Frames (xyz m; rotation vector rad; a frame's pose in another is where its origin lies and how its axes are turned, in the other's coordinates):
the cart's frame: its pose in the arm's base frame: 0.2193 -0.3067 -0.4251 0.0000 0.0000 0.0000
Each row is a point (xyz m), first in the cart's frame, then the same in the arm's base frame.
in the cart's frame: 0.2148 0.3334 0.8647
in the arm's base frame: 0.4341 0.0267 0.4396
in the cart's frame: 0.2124 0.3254 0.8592
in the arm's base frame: 0.4317 0.0187 0.4341
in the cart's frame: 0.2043 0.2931 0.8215
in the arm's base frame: 0.4236 -0.0136 0.3964
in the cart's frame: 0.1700 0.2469 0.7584
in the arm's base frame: 0.3893 -0.0598 0.3333
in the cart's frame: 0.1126 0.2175 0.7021
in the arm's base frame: 0.3319 -0.0892 0.2770
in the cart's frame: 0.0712 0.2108 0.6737
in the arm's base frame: 0.2905 -0.0959 0.2486
